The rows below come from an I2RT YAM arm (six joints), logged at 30 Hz.
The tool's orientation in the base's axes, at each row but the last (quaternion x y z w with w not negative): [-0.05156, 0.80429, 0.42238, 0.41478]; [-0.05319, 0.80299, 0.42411, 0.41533]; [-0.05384, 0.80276, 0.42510, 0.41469]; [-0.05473, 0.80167, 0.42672, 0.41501]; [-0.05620, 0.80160, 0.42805, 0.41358]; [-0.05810, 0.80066, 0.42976, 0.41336]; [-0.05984, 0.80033, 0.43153, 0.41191]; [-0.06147, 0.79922, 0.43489, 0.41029]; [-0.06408, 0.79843, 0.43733, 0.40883]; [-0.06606, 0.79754, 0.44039, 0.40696]
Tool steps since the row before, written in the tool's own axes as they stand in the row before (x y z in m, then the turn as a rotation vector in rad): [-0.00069, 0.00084, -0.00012, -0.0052, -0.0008, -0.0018]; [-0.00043, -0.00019, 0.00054, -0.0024, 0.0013, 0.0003]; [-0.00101, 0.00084, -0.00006, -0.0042, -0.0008, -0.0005]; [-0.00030, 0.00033, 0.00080, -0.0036, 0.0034, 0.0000]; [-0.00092, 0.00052, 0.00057, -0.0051, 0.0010, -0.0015]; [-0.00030, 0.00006, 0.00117, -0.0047, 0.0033, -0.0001]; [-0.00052, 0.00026, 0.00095, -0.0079, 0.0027, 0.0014]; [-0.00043, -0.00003, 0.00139, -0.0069, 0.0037, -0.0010]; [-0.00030, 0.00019, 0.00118, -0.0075, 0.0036, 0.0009]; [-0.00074, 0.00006, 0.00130, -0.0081, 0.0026, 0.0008]
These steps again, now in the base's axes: [0.00001, 0.00026, 0.00106, 0.0026, -0.0032, 0.0037]; [0.00070, 0.00016, 0.00003, 0.0012, 0.0004, 0.0024]; [0.00025, 0.00022, 0.00127, 0.0028, -0.0020, 0.0026]; [0.00054, 0.00071, 0.00019, 0.0008, 0.0012, 0.0047]; [0.00072, 0.00050, 0.00082, 0.0020, -0.0018, 0.0047]; [0.00088, 0.00082, -0.00009, 0.0015, 0.0008, 0.0055]; [0.00080, 0.00073, 0.00026, 0.0048, 0.0007, 0.0069]; [0.00113, 0.00091, -0.00011, 0.0022, -0.0003, 0.0076]; [0.00081, 0.00093, 0.00000, 0.0038, 0.0010, 0.0074]; [0.00123, 0.00083, 0.00020, 0.0046, 0.0001, 0.0072]
